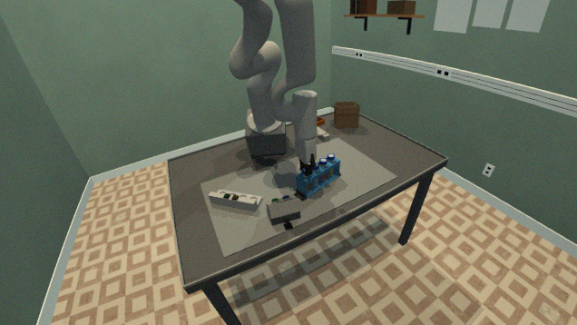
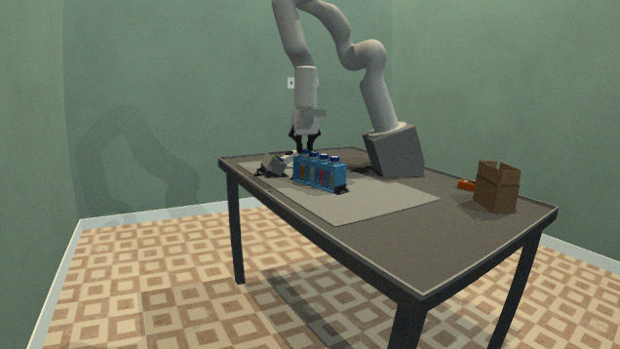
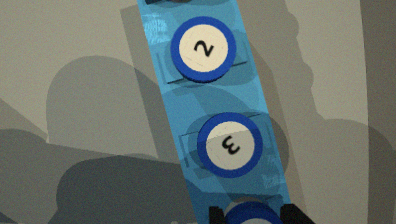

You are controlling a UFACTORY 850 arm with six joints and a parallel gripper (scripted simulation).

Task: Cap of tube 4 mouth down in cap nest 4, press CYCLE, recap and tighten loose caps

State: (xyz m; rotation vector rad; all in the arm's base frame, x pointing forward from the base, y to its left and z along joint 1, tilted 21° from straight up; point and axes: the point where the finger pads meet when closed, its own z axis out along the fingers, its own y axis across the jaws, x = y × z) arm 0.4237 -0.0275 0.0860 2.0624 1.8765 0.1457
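The blue cap marked 4 is 1 cm below my hand. From my hand the other things lie so: blue key: 3 cm ahead, 13 cm to the right, 6 cm below; green key: 2 cm ahead, 17 cm to the right, 6 cm below; grey key housing: 4 cm ahead, 15 cm to the right, 8 cm below.
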